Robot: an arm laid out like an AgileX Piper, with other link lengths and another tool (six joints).
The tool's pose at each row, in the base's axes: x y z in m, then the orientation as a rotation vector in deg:
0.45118 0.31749 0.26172 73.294 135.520 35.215
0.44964 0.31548 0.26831 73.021 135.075 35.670
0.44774 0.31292 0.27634 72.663 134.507 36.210
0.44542 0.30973 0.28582 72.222 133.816 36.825
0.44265 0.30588 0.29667 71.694 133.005 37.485
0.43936 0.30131 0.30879 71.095 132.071 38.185
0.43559 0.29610 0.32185 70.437 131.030 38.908
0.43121 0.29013 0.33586 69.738 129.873 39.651
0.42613 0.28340 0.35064 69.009 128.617 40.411
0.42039 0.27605 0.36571 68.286 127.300 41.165
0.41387 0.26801 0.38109 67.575 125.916 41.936
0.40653 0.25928 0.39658 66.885 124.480 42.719
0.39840 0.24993 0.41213 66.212 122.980 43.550
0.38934 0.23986 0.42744 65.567 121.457 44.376
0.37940 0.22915 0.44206 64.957 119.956 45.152
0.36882 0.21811 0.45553 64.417 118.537 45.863
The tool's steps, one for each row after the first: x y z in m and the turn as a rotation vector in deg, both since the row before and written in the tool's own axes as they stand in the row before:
-0.00172 0.00153 -0.00667 -0.542 -0.171 -0.036
-0.00220 0.00187 -0.00814 -0.675 -0.237 -0.059
-0.00274 0.00219 -0.00965 -0.803 -0.306 -0.082
-0.00331 0.00248 -0.01109 -0.917 -0.386 -0.114
-0.00392 0.00271 -0.01249 -1.025 -0.466 -0.135
-0.00447 0.00286 -0.01355 -1.113 -0.539 -0.154
-0.00510 0.00295 -0.01471 -1.199 -0.617 -0.159
-0.00570 0.00293 -0.01576 -1.273 -0.679 -0.159
-0.00615 0.00276 -0.01639 -1.303 -0.719 -0.144
-0.00664 0.00253 -0.01712 -1.346 -0.751 -0.118
-0.00709 0.00220 -0.01775 -1.376 -0.773 -0.088
-0.00751 0.00194 -0.01831 -1.432 -0.785 -0.049
-0.00790 0.00139 -0.01880 -1.436 -0.792 -0.021
-0.00817 0.00061 -0.01898 -1.391 -0.788 -0.007
-0.00816 -0.00025 -0.01867 -1.294 -0.746 0.019

